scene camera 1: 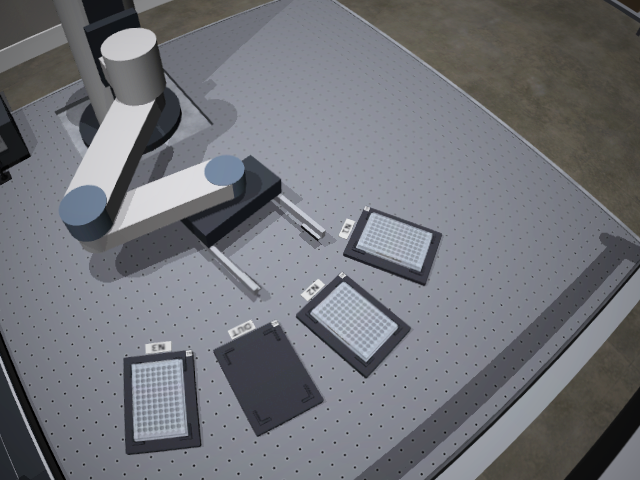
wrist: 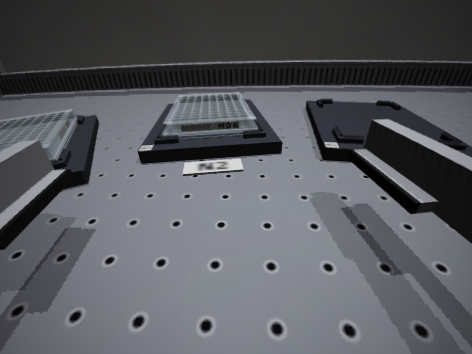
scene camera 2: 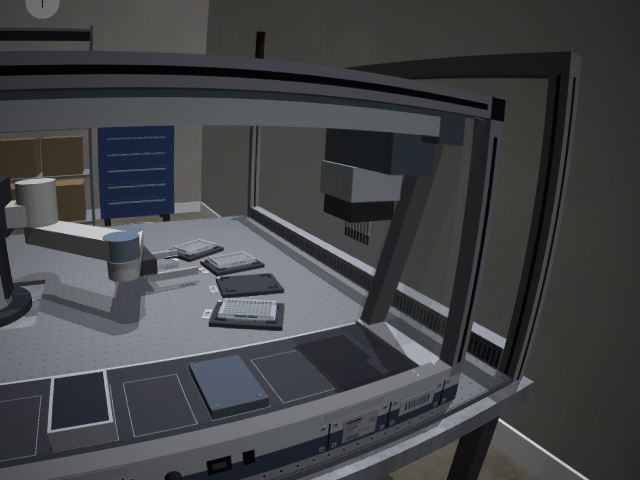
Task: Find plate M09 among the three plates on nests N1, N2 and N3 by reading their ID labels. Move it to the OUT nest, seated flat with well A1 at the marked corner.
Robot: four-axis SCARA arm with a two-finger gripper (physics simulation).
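Places are measured from the arm's base along level axes (x ahead, y left, z up), in millimetres.
Pixels of known places: gripper, fingertip midpoint: (scene camera 1: 291,262) (wrist: 214,147) (scene camera 2: 187,260).
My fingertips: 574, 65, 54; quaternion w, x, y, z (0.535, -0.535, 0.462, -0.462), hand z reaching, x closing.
Note:
Behind a point stands the place of what it marks, as x, y, z.
My gripper (scene camera 1: 288,262) @[574, 65, 54] (scene camera 2: 188,261) @[574, 65, 54] (wrist: 214,147) @[574, 65, 54] is open and empty, its fingers above the table, short of nest N2 and pointing towards it. The plate on N2 (scene camera 1: 354,320) @[722, 89, 36] (scene camera 2: 232,260) (wrist: 210,110) @[698, 87, 39] bears a label that reads M06 in the wrist view. The plate on N1 (scene camera 1: 395,241) @[645, 256, 35] (scene camera 2: 196,248) (wrist: 35,132) @[643, 235, 38] shows partly behind the left finger; its ID is not readable. The plate on N3 (scene camera 1: 159,400) (scene camera 2: 247,310) has no readable ID and does not show in the wrist view. The OUT nest (scene camera 1: 268,377) @[715, -85, 25] (scene camera 2: 249,285) (wrist: 345,117) @[717, -60, 25] is bare, with a small white corner tag (scene camera 1: 275,323) @[643, -19, 25] (wrist: 331,145) @[641, -19, 25].
OUT stands between N2 and N3. A slotted rail (wrist: 240,75) @[1004, 66, 34] runs behind the nests. In scene camera 2, a pipetting head (scene camera 2: 359,180) hangs at the right, and a deck with a blue-grey block (scene camera 2: 227,382) lies in front of the perforated table.

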